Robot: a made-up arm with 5 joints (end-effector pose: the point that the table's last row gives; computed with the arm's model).
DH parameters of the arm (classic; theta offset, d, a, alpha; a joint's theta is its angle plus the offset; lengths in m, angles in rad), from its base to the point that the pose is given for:
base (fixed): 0 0 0.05 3.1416
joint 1: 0 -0.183 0.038 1.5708
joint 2: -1.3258 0 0.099 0
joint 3: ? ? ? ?
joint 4: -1.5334 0.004 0 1.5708
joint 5: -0.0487 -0.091 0 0
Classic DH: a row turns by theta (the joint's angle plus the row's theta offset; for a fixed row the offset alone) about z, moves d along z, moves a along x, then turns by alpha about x.
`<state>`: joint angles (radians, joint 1 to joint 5).
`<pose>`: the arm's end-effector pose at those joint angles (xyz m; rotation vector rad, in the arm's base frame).
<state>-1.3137 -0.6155 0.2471 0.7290 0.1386</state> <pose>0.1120 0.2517 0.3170 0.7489 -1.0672 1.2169</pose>
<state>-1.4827 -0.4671 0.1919 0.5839 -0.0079</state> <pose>0.0707 0.2802 0.3095 0.9476 -0.9780 1.2191</pose>
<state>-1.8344 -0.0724 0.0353 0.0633 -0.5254</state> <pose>-0.0405 0.3200 0.2921 1.5235 -0.5849 0.9872</pose>
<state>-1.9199 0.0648 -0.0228 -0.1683 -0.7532</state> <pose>-0.0720 0.3233 0.2879 1.7294 -0.3684 0.8262</pose>
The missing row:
joint 3: 1.2884 0 0.1871 0
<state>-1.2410 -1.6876 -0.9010 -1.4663 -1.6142</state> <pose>-0.0440 -0.2623 0.2159 -0.6576 0.0785 -0.4065</pose>
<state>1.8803 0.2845 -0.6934 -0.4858 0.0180</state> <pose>-0.0417 -0.3000 0.4202 -2.1155 -1.5949 -0.7606</pose>
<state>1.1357 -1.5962 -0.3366 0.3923 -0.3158</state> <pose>-0.0006 0.1183 0.4679 -1.1732 -2.8902 -0.0322</pose>
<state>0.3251 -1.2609 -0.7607 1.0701 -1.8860</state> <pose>-0.0256 0.0297 0.4745 1.9944 -1.9184 -0.8007</pose>
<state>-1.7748 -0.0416 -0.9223 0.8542 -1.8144</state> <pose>-0.0044 0.2434 0.4475 1.6294 0.4129 -0.0665</pose>
